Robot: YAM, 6 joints.
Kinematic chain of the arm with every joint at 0, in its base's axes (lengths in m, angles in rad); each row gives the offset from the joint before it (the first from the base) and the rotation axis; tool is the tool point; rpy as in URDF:
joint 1: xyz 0 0 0.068 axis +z
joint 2: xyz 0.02 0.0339 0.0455 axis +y
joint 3: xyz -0.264 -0.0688 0 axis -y
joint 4: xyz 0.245 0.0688 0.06 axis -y
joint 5: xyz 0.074 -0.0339 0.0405 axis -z
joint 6: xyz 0.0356 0 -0.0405 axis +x
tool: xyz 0 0 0 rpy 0 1.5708 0
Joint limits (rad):
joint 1: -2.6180..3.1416
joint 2: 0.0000..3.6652
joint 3: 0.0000..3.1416
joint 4: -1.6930..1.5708
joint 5: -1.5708..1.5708
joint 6: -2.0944..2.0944
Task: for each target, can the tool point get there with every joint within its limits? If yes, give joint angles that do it. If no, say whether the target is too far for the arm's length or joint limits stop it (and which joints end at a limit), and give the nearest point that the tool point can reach.
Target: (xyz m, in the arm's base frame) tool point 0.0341 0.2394 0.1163
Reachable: yes | joints 1.3632 1.4884 0.4955 0.0133 -0.4663 1.4169
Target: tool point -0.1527 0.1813 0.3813
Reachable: yes | joints 2.4041 1.0733 0.9227 0.2974 1.0835 -0.4609
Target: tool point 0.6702 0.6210 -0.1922
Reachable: no: too far | nearest point 0.4490 0.4161 -0.0891 | short by 0.319 m
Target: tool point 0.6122 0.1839 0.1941
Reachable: yes | joints 0.3056 2.9883 2.8814 0.1695 0.2496 -1.3644
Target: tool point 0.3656 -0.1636 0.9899
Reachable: no: too far | nearest point 0.2458 -0.1100 0.6876 | short by 0.330 m
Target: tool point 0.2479 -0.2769 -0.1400
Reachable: yes | joints -0.8120 2.7961 1.3481 0.0027 0.3025 -0.3576
